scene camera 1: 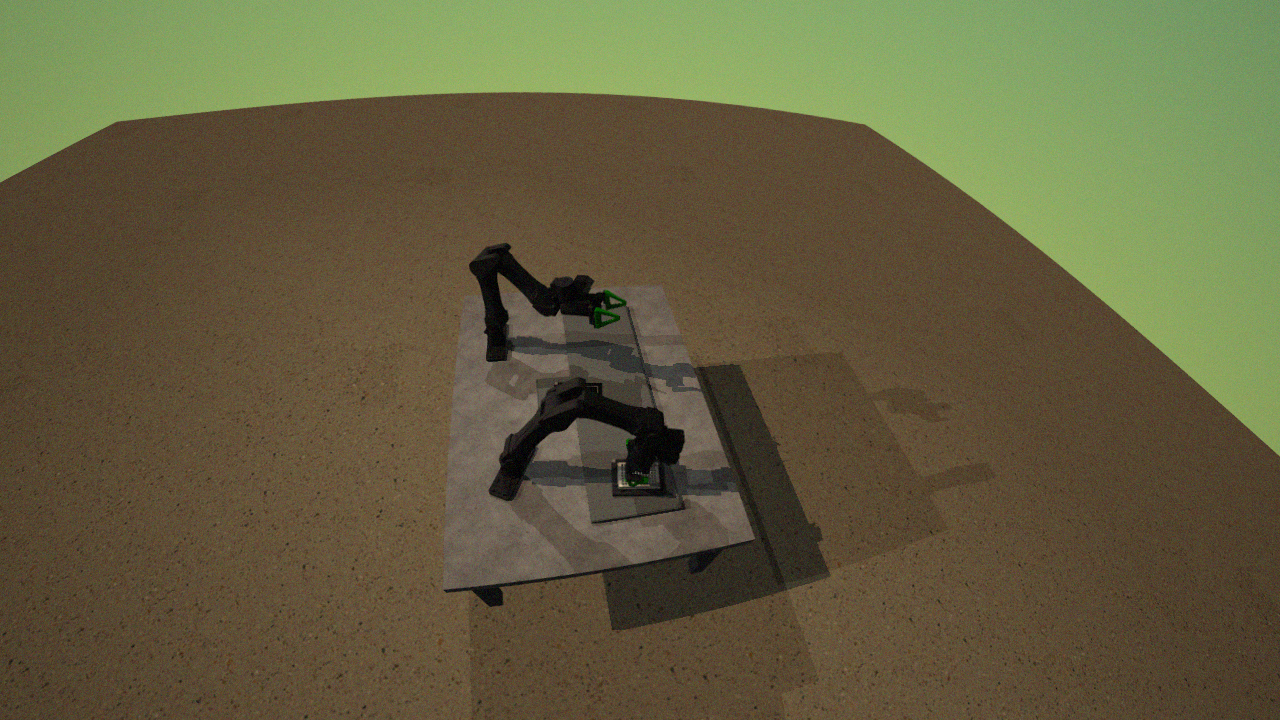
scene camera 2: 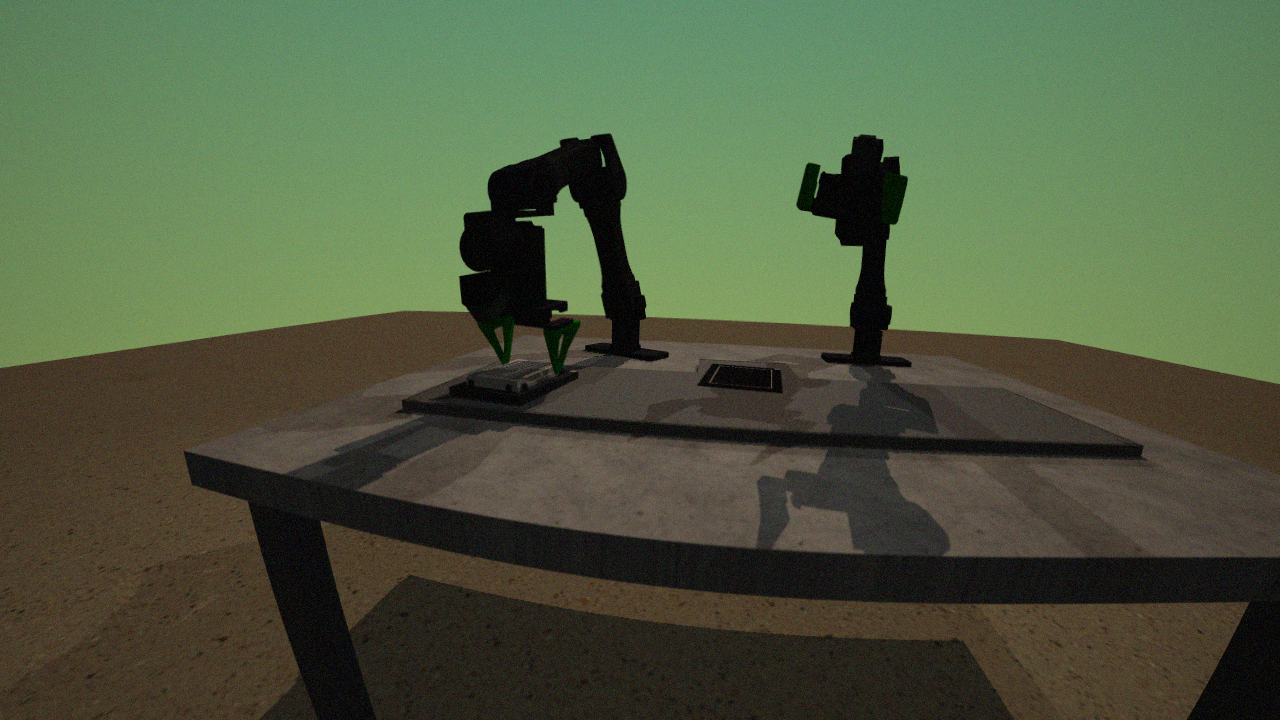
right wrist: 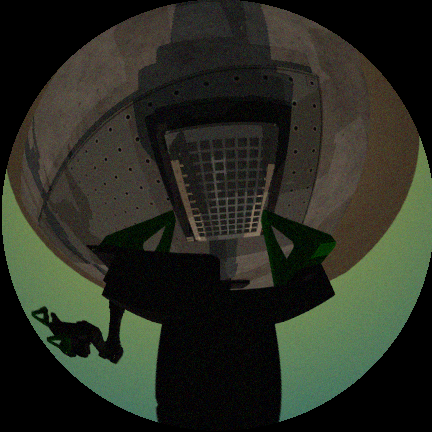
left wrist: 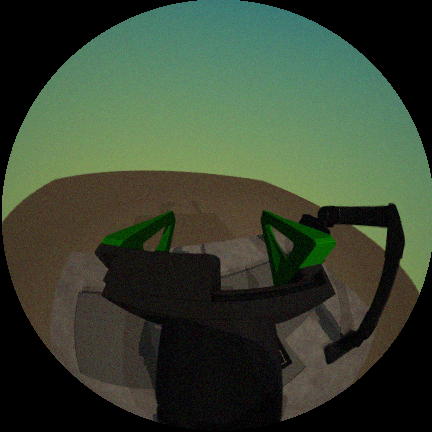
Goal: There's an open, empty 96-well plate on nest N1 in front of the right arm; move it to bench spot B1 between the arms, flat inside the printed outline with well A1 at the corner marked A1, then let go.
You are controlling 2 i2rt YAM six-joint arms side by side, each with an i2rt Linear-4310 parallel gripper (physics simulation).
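Where they show: left gripper, fingertip midpoint: (scene camera 1: 623, 310) (scene camera 2: 845, 172) (left wrist: 217, 214); right gripper, fingertip midpoint: (scene camera 1: 631, 471) (scene camera 2: 530, 368) (right wrist: 217, 214); left arm's base, origin of the base link: (scene camera 1: 496, 342) (scene camera 2: 865, 361); right arm's base, origin of the base link: (scene camera 1: 512, 469) (scene camera 2: 625, 353) (right wrist: 220, 283) (left wrist: 342, 346).
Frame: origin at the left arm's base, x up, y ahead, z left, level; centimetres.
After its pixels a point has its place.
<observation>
The pale 96-well plate (scene camera 1: 623, 475) @(x 3.7, y 41.1, z -62.5 cm) (scene camera 2: 506, 380) @(x 3.8, y 52.2, z -61.1 cm) (right wrist: 225, 175) @(x 3.9, y 48.0, z -63.1 cm) lies flat on the black nest N1 (scene camera 2: 537, 392) @(x 2.1, y 50.8, z -57.3 cm) (right wrist: 220, 111) @(x 2.5, y 53.0, z -63.7 cm). My right gripper (scene camera 1: 635, 463) @(x 3.7, y 43.7, z -61.6 cm) (scene camera 2: 532, 366) @(x 3.7, y 43.7, z -61.6 cm) (right wrist: 217, 214) @(x 3.7, y 43.7, z -61.6 cm) is open and points down close above the plate. Its fingertips stand apart to either side of the plate's near end in the right wrist view; whether they touch it cannot be told. Bench spot B1 (scene camera 1: 594, 387) @(x 1.6, y 36.1, z -26.5 cm) (scene camera 2: 740, 377) @(x 1.5, y 31.2, z -30.5 cm) is a dark rectangle with a pale outline, partly hidden by the right arm in scene camera 1. My left gripper (scene camera 1: 622, 308) @(x 31.4, y 45.0, z -19.2 cm) (scene camera 2: 851, 191) @(x 31.4, y 45.0, z -19.2 cm) (left wrist: 217, 214) @(x 31.4, y 45.0, z -19.2 cm) (right wrist: 41, 327) is open and empty, high above the table.
A low grey perforated board (scene camera 1: 626, 512) @(x 1.3, y 40.5, z -73.6 cm) (scene camera 2: 1011, 429) @(x 1.3, y 50.2, z 3.2 cm) (right wrist: 305, 135) @(x 1.3, y 50.3, z -72.1 cm) carries the nest and lies along the table (scene camera 1: 501, 546) @(x 0.0, y 3.9, z -79.7 cm) (scene camera 2: 626, 501) @(x 0.0, y 71.5, z -40.3 cm). The right arm (scene camera 1: 617, 411) @(x 36.9, y 37.0, z -61.3 cm) (scene camera 2: 608, 232) @(x 25.8, y 20.4, z -56.3 cm) arches over the table near B1. Arm shadows darken parts of the board. The A1 mark cannot be made out.
</observation>
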